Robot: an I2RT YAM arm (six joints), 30 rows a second.
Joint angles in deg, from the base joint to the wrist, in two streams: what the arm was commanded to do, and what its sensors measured. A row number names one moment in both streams.
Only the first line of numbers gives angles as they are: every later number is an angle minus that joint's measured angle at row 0.
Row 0, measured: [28.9, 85.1, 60.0, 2.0, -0.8, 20.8]
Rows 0 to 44, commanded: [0.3, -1.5, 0.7, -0.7, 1.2, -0.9]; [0.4, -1.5, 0.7, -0.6, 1.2, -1.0]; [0.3, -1.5, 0.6, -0.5, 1.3, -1.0]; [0.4, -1.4, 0.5, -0.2, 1.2, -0.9]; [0.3, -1.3, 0.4, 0.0, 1.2, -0.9]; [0.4, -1.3, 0.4, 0.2, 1.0, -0.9]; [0.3, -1.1, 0.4, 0.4, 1.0, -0.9]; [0.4, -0.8, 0.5, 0.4, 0.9, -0.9]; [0.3, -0.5, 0.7, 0.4, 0.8, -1.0]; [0.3, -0.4, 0.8, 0.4, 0.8, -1.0]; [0.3, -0.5, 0.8, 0.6, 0.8, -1.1]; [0.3, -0.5, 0.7, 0.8, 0.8, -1.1]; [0.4, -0.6, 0.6, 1.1, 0.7, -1.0]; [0.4, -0.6, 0.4, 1.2, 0.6, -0.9]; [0.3, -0.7, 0.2, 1.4, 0.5, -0.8]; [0.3, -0.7, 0.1, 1.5, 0.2, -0.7]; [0.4, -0.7, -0.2, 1.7, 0.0, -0.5]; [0.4, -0.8, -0.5, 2.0, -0.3, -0.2]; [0.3, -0.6, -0.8, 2.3, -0.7, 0.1]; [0.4, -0.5, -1.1, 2.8, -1.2, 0.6]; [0.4, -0.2, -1.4, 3.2, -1.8, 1.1]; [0.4, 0.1, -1.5, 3.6, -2.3, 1.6]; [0.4, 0.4, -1.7, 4.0, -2.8, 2.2]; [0.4, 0.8, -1.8, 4.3, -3.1, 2.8]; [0.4, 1.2, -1.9, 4.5, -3.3, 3.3]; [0.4, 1.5, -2.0, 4.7, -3.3, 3.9]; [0.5, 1.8, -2.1, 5.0, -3.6, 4.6]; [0.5, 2.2, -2.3, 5.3, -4.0, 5.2]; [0.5, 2.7, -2.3, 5.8, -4.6, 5.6]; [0.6, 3.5, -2.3, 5.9, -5.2, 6.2]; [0.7, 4.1, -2.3, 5.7, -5.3, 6.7]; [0.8, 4.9, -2.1, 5.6, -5.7, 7.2]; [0.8, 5.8, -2.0, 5.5, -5.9, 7.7]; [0.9, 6.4, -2.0, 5.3, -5.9, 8.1]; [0.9, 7.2, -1.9, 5.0, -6.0, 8.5]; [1.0, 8.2, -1.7, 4.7, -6.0, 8.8]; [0.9, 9.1, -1.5, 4.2, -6.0, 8.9]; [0.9, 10.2, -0.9, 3.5, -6.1, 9.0]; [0.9, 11.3, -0.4, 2.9, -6.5, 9.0]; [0.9, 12.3, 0.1, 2.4, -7.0, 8.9]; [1.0, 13.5, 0.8, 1.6, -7.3, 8.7]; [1.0, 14.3, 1.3, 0.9, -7.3, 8.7]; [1.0, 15.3, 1.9, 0.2, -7.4, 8.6]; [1.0, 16.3, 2.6, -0.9, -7.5, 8.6]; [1.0, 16.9, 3.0, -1.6, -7.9, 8.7]
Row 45, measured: [0.5, 15.8, 0.4, 1.5, -6.9, 8.0]
